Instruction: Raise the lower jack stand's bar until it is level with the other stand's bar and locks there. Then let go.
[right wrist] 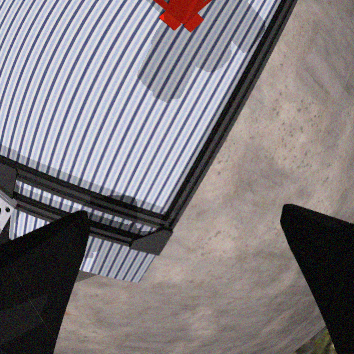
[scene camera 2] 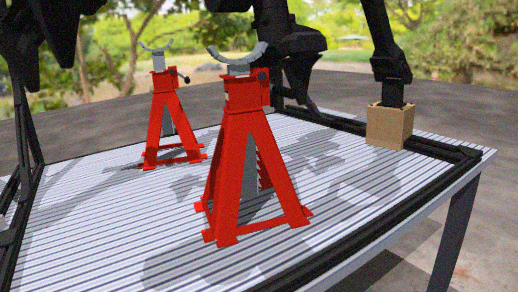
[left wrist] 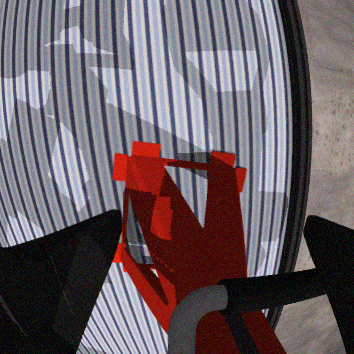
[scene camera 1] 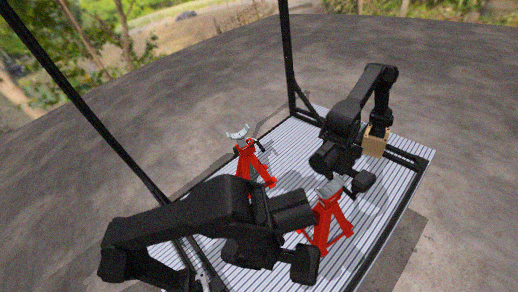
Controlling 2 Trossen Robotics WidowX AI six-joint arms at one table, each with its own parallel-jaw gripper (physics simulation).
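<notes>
The lower stand, red, stands nearer the table's front edge; its grey bar's saddle sits close above the body. The other stand is at the left rear, with more grey bar showing under its saddle. My left gripper is open above the lower stand, with the black grip of its bent handle between the fingers. My right gripper is open and empty, over the table's edge in the right wrist view.
A tan block stands under my left arm's base end. Black rails edge the striped table. In scene camera 1 my right arm passes in front of the rear stand's lower part. Upright black posts rise at the table's sides.
</notes>
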